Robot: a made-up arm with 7 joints. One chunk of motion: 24 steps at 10 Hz.
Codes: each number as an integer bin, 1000 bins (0 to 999) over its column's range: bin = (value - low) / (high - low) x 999, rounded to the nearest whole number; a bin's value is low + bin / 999 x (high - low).
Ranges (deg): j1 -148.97..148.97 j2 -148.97..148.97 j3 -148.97..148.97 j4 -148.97..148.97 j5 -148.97..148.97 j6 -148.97..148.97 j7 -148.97..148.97
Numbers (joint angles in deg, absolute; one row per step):
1: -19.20 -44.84 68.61 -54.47 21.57 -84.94 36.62
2: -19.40 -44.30 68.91 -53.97 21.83 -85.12 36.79
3: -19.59 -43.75 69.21 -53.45 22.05 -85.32 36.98
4: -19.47 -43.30 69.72 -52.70 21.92 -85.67 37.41
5: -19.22 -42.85 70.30 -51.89 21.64 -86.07 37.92
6: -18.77 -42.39 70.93 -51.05 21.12 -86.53 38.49
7: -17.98 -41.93 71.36 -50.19 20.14 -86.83 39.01
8: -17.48 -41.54 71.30 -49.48 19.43 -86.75 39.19
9: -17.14 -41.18 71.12 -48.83 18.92 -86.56 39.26
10: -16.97 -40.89 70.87 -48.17 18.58 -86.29 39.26
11: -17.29 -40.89 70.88 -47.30 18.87 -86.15 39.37
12: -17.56 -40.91 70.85 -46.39 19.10 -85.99 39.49
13: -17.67 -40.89 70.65 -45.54 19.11 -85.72 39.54
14: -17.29 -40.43 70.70 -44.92 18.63 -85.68 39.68
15: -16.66 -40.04 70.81 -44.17 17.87 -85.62 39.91
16: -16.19 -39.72 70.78 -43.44 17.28 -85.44 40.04
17: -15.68 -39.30 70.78 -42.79 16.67 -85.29 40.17
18: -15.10 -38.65 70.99 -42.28 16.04 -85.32 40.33
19: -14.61 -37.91 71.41 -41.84 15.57 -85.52 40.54
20: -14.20 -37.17 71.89 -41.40 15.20 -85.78 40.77
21: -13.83 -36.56 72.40 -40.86 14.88 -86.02 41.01
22: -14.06 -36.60 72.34 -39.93 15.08 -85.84 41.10
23: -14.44 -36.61 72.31 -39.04 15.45 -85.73 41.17
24: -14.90 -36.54 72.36 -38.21 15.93 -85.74 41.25
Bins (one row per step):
1: 435 349 730 317 572 215 622
2: 434 351 731 319 573 214 623
3: 434 353 732 320 573 213 623
4: 434 354 733 323 573 212 625
5: 435 356 735 326 572 211 627
6: 437 357 737 328 570 209 629
7: 439 359 739 331 567 208 630
8: 441 360 739 334 565 209 631
9: 442 361 738 336 563 209 631
10: 443 362 737 338 562 210 631
11: 442 362 737 341 563 211 632
12: 441 362 737 344 564 211 632
13: 440 362 736 347 564 212 632
14: 442 364 737 349 562 212 633
15: 444 365 737 351 559 212 633
16: 445 366 737 354 557 213 634
17: 447 368 737 356 555 214 634
18: 449 370 738 358 553 213 635
19: 451 372 739 359 552 213 635
20: 452 375 741 361 550 212 636
21: 453 377 742 362 549 211 637
22: 452 377 742 366 550 212 637
23: 451 377 742 369 551 212 638
24: 450 377 742 371 553 212 638

